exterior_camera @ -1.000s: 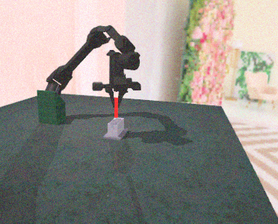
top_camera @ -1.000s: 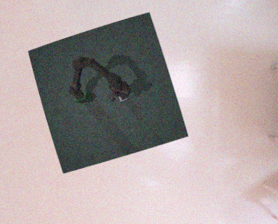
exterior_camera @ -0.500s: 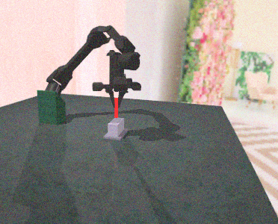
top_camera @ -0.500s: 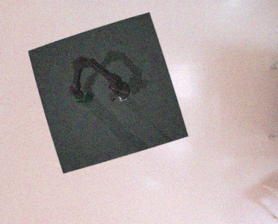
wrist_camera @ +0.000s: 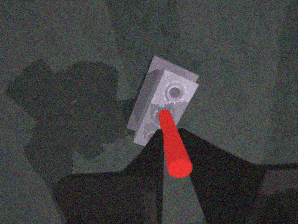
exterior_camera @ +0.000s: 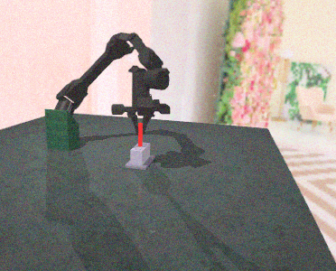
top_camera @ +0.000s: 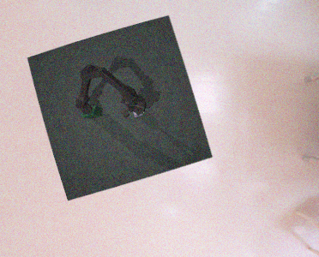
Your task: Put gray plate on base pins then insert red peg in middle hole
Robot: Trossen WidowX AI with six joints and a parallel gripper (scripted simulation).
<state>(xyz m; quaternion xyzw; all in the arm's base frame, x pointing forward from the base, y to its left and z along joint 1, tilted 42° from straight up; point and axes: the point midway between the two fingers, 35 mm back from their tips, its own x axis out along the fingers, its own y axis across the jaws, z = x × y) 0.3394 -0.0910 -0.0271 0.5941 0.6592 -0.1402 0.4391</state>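
My gripper tip is now right at the red peg. The rest, counted from my gripper tip: base: 9 cm below; then gray plate: 5 cm below.
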